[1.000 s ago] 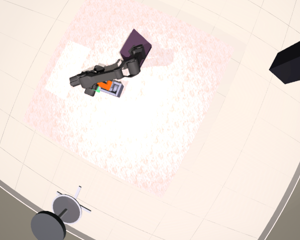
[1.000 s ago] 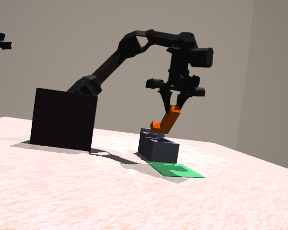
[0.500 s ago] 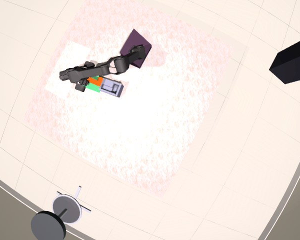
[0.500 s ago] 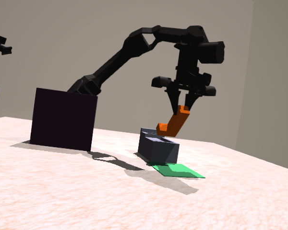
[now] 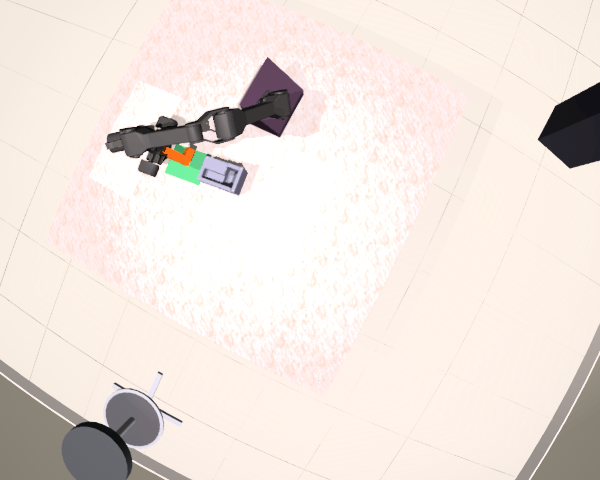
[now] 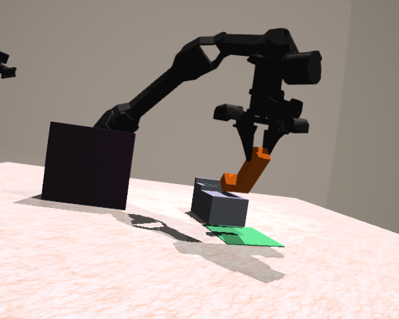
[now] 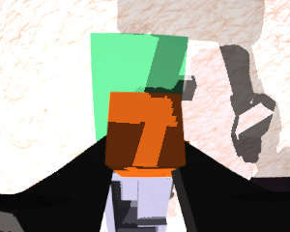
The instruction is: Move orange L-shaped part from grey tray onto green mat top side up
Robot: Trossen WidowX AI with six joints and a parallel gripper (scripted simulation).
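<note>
Right now the green mat is 170 mm below my gripper tip and 20 mm to the left of it. From my gripper tip the other things lie so: orange part (30 mm below, 20 mm to the left, 20 mm behind).
</note>
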